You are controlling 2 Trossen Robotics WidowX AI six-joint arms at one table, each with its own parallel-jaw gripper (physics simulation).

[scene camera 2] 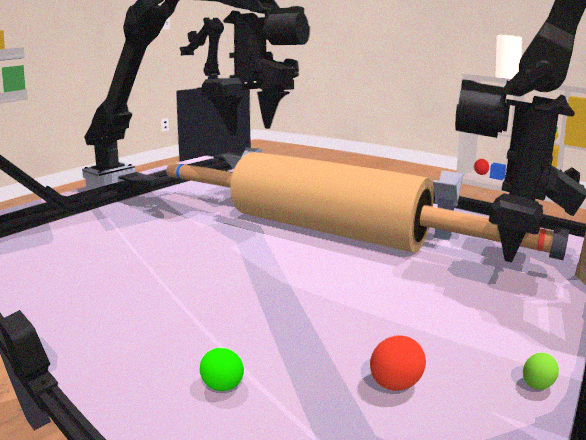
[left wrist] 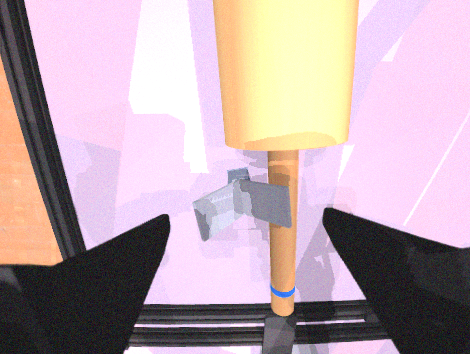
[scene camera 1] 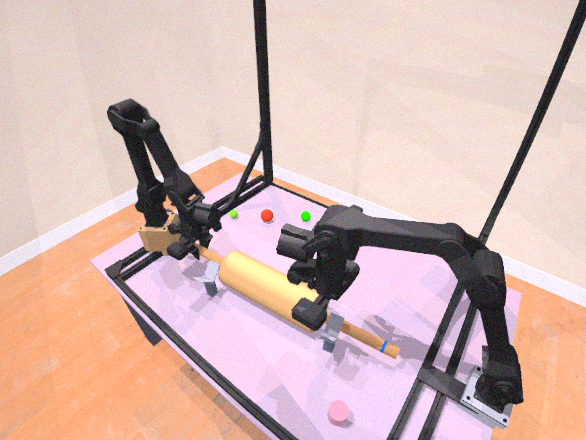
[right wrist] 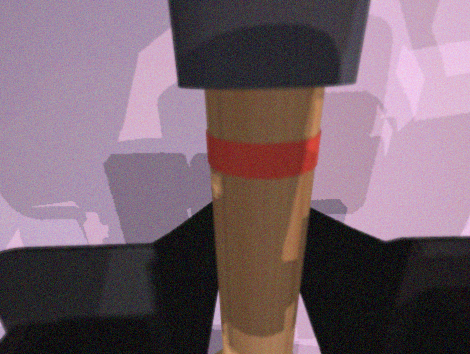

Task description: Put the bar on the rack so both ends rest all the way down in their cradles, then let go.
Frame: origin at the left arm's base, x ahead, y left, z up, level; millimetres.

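Where they show: left gripper, fingertip midpoint: [scene camera 2: 250,131] [left wrist: 247,218] [scene camera 1: 325,313]; right gripper, fingertip midpoint: [scene camera 2: 509,257] [scene camera 1: 201,257] [right wrist: 251,205]; left arm's base, link origin: [scene camera 2: 107,166] [scene camera 1: 491,393]; right arm's base, link origin: [scene camera 1: 157,220].
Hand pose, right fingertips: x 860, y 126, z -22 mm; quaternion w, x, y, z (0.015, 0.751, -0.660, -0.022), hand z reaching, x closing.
Note:
Each offset is from my right fingertips to the top centre of the thing.
The wooden bar [scene camera 1: 265,286] [scene camera 2: 325,200] [left wrist: 285,75] [right wrist: 260,260] has a thick middle roll, a blue-banded end and a red-banded end with a dark cap. It lies low beside the rack's two grey cradles, outside them. One cradle {dx -494, dy -19, dz +78 mm} [scene camera 1: 332,330] [left wrist: 217,207] is near the blue-banded end; in the left wrist view its edge overlaps the bar from above. The other cradle {dx -129, dy +60, dz +78 mm} [scene camera 1: 212,281] [scene camera 2: 448,187] is near the red-banded end. My right gripper [scene camera 2: 517,237] [right wrist: 251,205] is shut on the bar inside the red band. My left gripper [scene camera 2: 251,129] [left wrist: 247,218] is open and empty above the blue-banded side.
A red ball {dx -15, dy -296, dz +28 mm} [scene camera 1: 267,215] [scene camera 2: 398,363], a green ball {dx -126, dy -392, dz +18 mm} [scene camera 1: 305,216] [scene camera 2: 221,369] and a lighter green ball {dx +98, dy -227, dz +14 mm} [scene camera 1: 233,214] [scene camera 2: 540,371] lie on the table behind the bar in scene camera 1. A pink cylinder {dx -605, dy +105, dz +17 mm} [scene camera 1: 338,412] stands near the front. Black rails edge the table.

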